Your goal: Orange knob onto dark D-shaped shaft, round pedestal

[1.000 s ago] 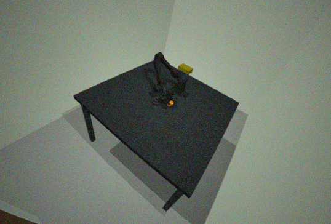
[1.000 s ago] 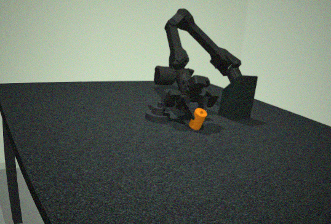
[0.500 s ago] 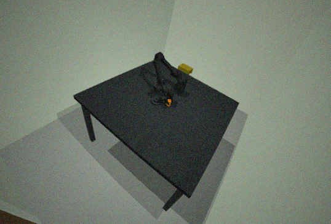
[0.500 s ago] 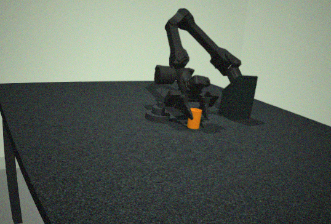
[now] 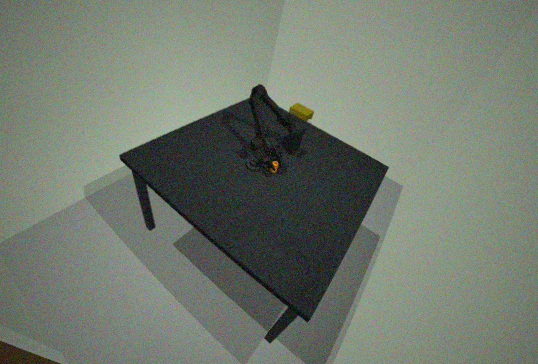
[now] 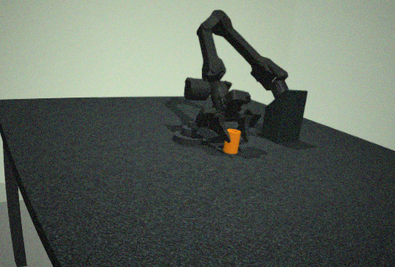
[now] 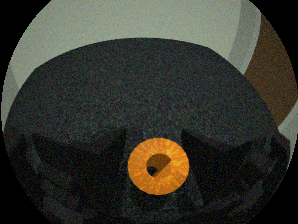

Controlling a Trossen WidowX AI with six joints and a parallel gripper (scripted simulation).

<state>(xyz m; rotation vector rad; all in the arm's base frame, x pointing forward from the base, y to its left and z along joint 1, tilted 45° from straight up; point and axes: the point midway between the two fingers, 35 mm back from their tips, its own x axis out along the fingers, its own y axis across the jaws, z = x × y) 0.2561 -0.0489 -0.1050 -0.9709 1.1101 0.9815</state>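
The orange knob lies 10 mm behind my gripper tip, 30 mm to the right of it and 10 mm below it. From my gripper tip the other things lie so: round dark pedestal: 50 mm ahead, 140 mm to the right, 10 mm below.
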